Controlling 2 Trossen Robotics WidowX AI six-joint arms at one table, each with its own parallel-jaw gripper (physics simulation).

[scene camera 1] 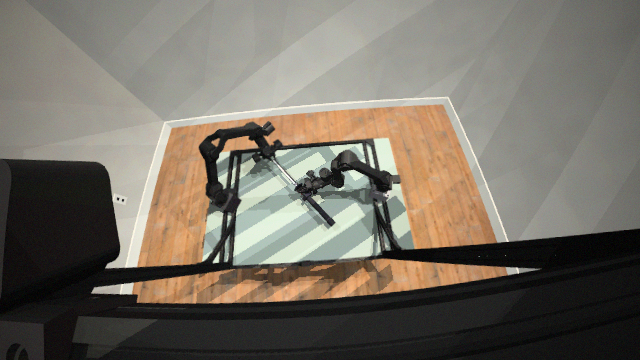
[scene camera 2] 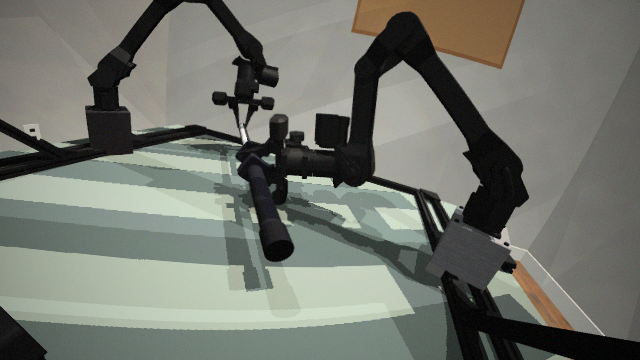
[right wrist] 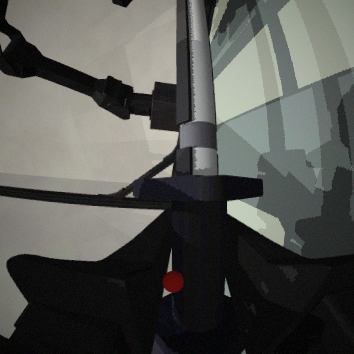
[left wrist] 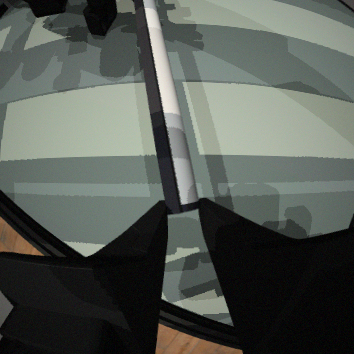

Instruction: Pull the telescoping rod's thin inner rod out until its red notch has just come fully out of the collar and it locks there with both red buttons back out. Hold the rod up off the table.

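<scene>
The rod's thin silver-and-dark inner rod (scene camera 1: pixel 283 170) (scene camera 2: pixel 243 134) (left wrist: pixel 162 75) (right wrist: pixel 202 85) extends from the dark collar plate (right wrist: pixel 200 188). A grey band (right wrist: pixel 198 135) crosses it near the plate. No red notch shows. One red button (right wrist: pixel 173 281) stands out between the right fingers; the other does not show. My left gripper (scene camera 1: pixel 270 156) (scene camera 2: pixel 243 125) (left wrist: pixel 182 205) is shut on the inner rod's free end. My right gripper (scene camera 1: pixel 301 189) (scene camera 2: pixel 251 161) (right wrist: pixel 193 215) is shut on the thick dark outer tube (scene camera 1: pixel 320 211) (scene camera 2: pixel 265 200), below the plate. The rod is held off the table.
The pale green table (scene camera 1: pixel 280 245) (scene camera 2: pixel 150 280) bears striped shadows and lies below the rod. A black frame (scene camera 1: pixel 300 145) (scene camera 2: pixel 425 200) runs around its edge. Dark out-of-focus structure (scene camera 1: pixel 320 330) crosses the bottom of scene camera 1.
</scene>
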